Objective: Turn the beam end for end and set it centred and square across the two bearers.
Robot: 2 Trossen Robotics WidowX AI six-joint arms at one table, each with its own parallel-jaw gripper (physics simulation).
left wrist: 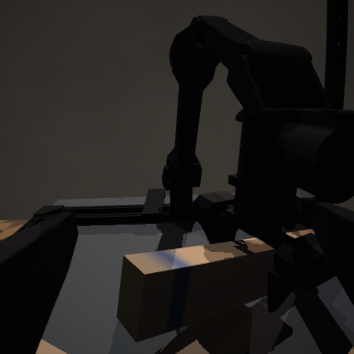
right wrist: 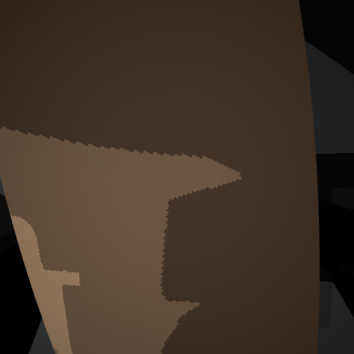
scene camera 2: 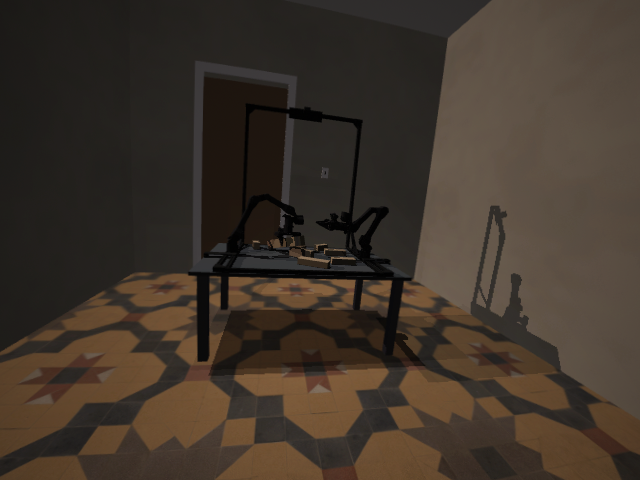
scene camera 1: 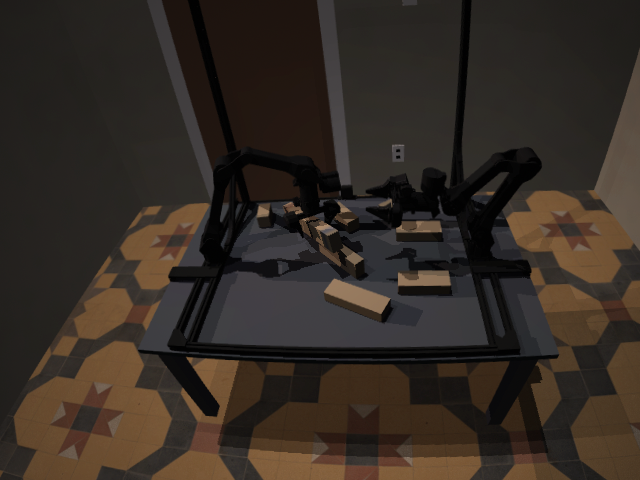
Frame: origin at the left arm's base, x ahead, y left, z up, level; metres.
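Seen in the pictures: left gripper, fingertip midpoint: (left wrist: 196,219) (scene camera 2: 317,222) (scene camera 1: 365,199); right gripper, fingertip midpoint: (left wrist: 245,288) (scene camera 2: 287,246); left arm's base at its link origin: (scene camera 2: 364,257) (scene camera 1: 479,252); right arm's base at its link origin: (left wrist: 181,208) (scene camera 2: 231,251) (scene camera 1: 214,258).
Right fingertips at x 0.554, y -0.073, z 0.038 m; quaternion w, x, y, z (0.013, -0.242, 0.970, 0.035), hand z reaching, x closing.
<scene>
Offsets run from my right fingertips to a thing's top centre. "pt": to the spot under its first point.
The long wooden beam (scene camera 1: 331,242) (scene camera 2: 308,250) with a blue stripe lies slanted across the middle of the table, propped on other blocks. The left wrist view shows its near end @[pt 0.069 m back, 0.066 m left, 0.066 m up] (left wrist: 197,284) raised off the table. My right gripper (scene camera 1: 300,220) (scene camera 2: 290,233) is open around the beam's far end. A wood face @[pt 0.025 m ahead, 0.037 m right, 0.051 m up] (right wrist: 158,140), most likely the beam, fills the right wrist view. The two flat bearers @[0.361 m back, 0.047 m right, 0.019 m down] (scene camera 1: 419,230) @[0.354 m back, 0.200 m left, 0.019 m down] (scene camera 1: 424,282) lie apart at the right, with nothing on them. My left gripper (scene camera 1: 387,202) (scene camera 2: 323,222) is open and empty, hanging behind the far bearer.
A loose wooden block @[0.151 m back, 0.264 m left, 0.019 m down] (scene camera 1: 357,299) (scene camera 2: 313,262) lies in front of the beam. Smaller blocks @[0.222 m ahead, 0.164 m right, 0.008 m down] (scene camera 1: 263,215) @[0.090 m back, 0.136 m right, 0.010 m down] (scene camera 1: 347,216) lie at the back near the right arm. A black frame rail (scene camera 1: 337,352) runs around the table's edge.
</scene>
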